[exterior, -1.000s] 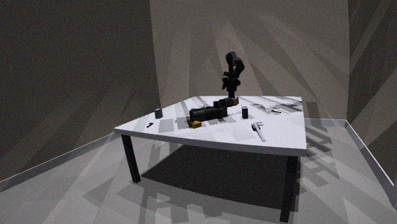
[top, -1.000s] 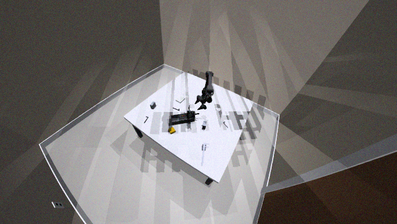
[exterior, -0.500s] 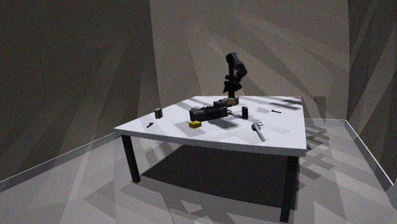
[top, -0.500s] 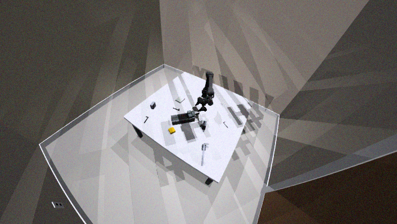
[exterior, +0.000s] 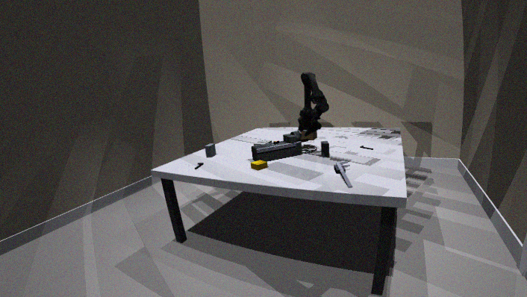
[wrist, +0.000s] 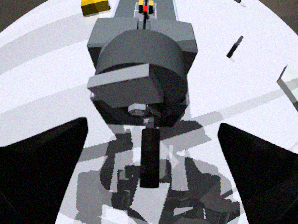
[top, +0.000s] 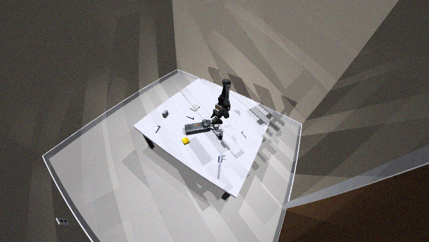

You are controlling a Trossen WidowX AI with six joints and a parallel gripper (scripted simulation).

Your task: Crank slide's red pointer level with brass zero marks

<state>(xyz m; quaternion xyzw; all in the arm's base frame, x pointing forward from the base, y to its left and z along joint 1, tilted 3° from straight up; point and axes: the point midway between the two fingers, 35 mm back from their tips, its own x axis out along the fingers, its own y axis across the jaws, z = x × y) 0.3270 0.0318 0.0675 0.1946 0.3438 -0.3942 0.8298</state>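
Now: the dark crank handle 4 cm below my gripper tip, 1 cm to the left of it and 1 cm behind it. The rest, counted from my gripper tip: yellow block 29 cm ahead, 16 cm to the right, 9 cm below; then red pointer 11 cm to the right, 10 cm ahead, 2 cm below.
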